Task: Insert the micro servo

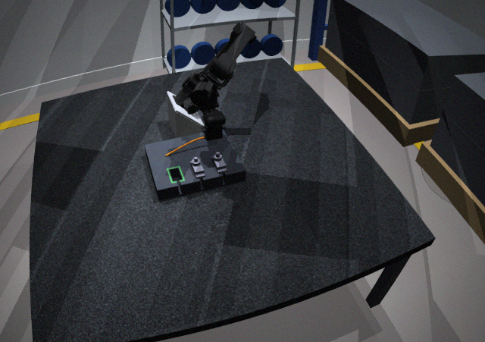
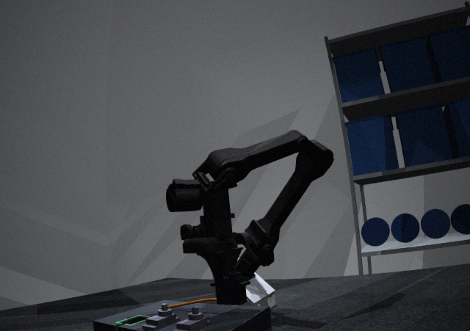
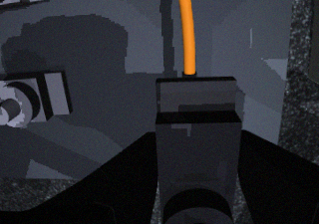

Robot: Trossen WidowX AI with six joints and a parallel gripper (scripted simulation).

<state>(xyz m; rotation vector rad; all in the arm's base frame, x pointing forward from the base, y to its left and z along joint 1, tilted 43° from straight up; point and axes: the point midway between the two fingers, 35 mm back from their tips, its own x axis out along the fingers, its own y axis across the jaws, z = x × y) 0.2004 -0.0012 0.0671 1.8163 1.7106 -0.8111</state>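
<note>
Now: gripper tip 9 cm above the robot deck, 8 cm to the left of it and 1 cm short of it.
</note>
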